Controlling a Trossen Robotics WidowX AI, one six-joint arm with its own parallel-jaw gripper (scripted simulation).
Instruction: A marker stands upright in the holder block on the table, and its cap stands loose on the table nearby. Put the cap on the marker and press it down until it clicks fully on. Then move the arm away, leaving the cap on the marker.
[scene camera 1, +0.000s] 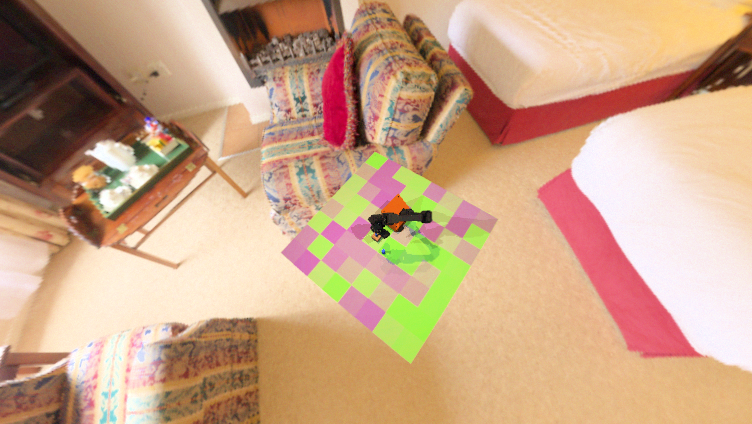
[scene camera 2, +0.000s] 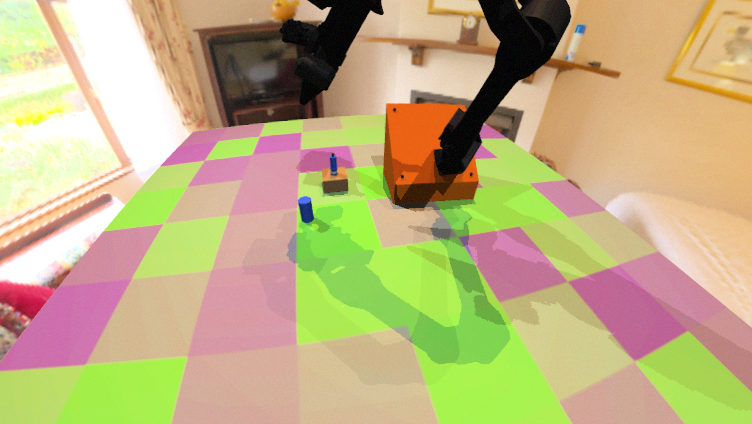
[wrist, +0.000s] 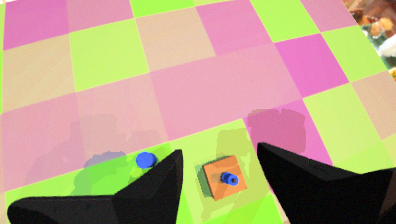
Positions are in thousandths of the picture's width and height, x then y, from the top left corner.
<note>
I see my gripper (scene camera 2: 406, 235).
My gripper also shows in the wrist view (wrist: 557, 681).
</note>
